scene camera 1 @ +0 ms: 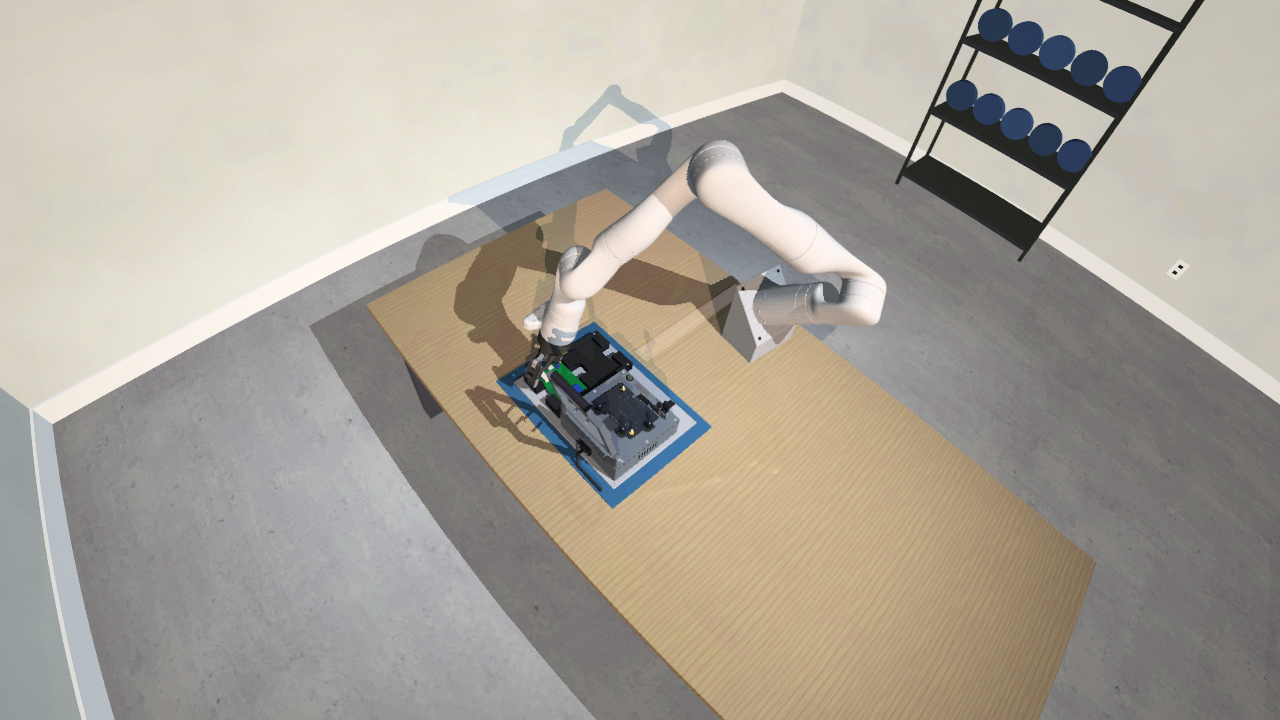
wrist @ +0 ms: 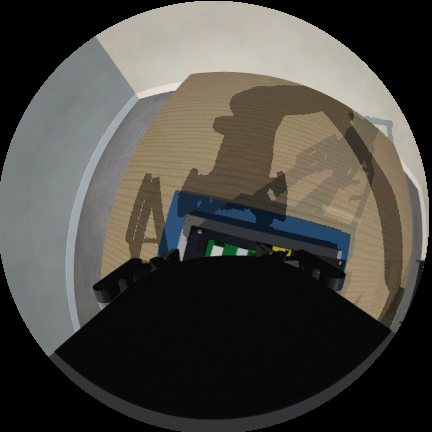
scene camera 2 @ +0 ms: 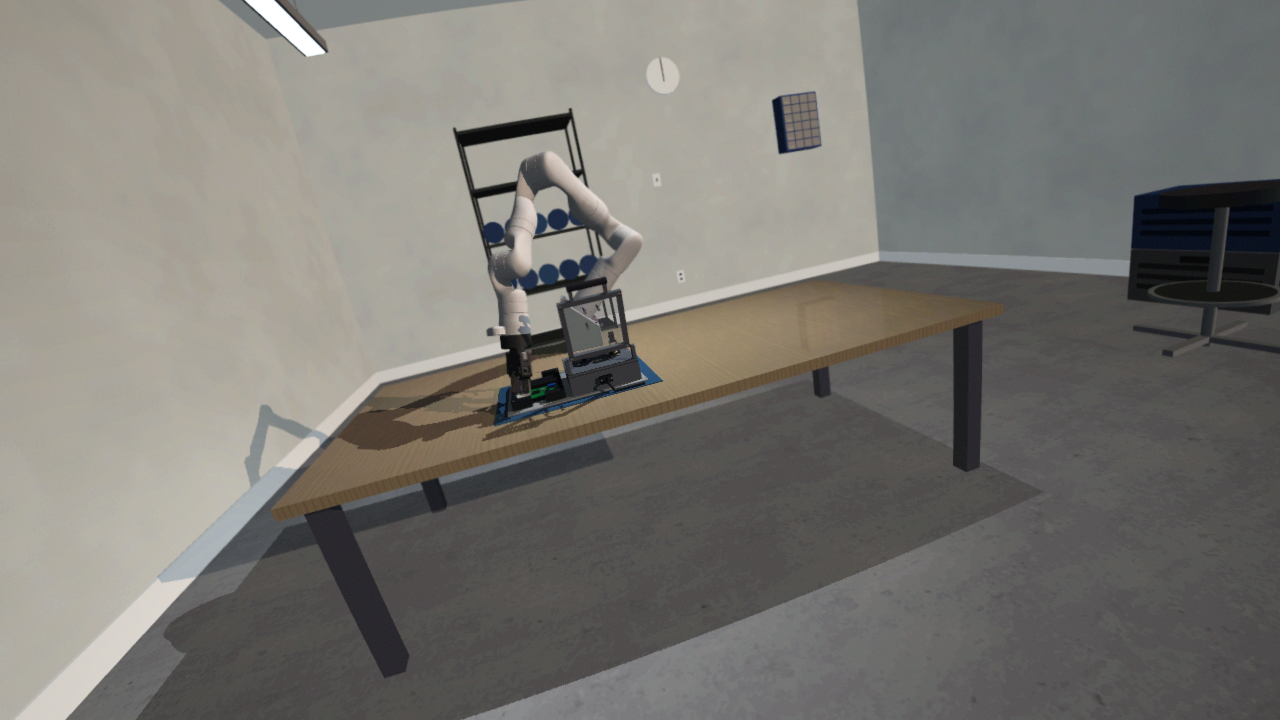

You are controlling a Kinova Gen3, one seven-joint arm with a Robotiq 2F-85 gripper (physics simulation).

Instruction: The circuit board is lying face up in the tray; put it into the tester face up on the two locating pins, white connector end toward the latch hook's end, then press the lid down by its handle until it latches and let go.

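Places are measured from the arm's base along level axes (x right, y back, z down), in metres.
Where they show: gripper, fingertip midpoint: [scene camera 1: 544, 372] [scene camera 2: 521, 393]; arm's base, origin of the base link: [scene camera 1: 766, 306].
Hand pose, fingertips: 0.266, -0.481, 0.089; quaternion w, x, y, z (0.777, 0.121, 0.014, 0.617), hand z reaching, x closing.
Observation:
Things, the pixels of their centre, and the offset from my fingertips, as dx, dy, dz. "spot": a spot on its surface instead. Level surfaces: height alone.
- green circuit board, body centre: [wrist: 225, 290] [scene camera 1: 561, 381] [scene camera 2: 537, 391] -0.041, +0.017, +0.010
- black tray, surface spot: [scene camera 1: 597, 354] spot: -0.037, +0.135, +0.015
- black handle, body centre: [scene camera 1: 570, 391] [scene camera 2: 586, 284] -0.203, -0.101, -0.235
- blue-bordered mat, its level: dz +0.031
- wooden table, its level: dz +0.033
The green circuit board [scene camera 1: 569, 384] [scene camera 2: 542, 392] [wrist: 231, 249] lies in the black tray [scene camera 1: 597, 354] beside the tester; a white part shows on it in the wrist view. My gripper [scene camera 1: 544, 375] [scene camera 2: 520, 392] [wrist: 217, 255] is open, pointing down low over the board, its fingers spread to either side, nothing held. Whether the fingertips touch the board or tray is hidden. The grey tester [scene camera 1: 658, 437] [scene camera 2: 624, 371] stands next to the tray. Its framed lid [scene camera 2: 624, 317] is raised, with the black handle [scene camera 2: 586, 284] on top. Two brass locating pins show in its open bed.
Tray and tester stand on a blue-bordered mat [scene camera 1: 640, 476] [scene camera 2: 650, 373] [wrist: 325, 234] on the wooden table [scene camera 1: 850, 501] [scene camera 2: 760, 335]. The raised lid stands close beside my gripper. A yellow part [wrist: 281, 250] shows in the tray. A black cable lies at the tester's side. A shelf rack [scene camera 2: 514, 131] stands behind.

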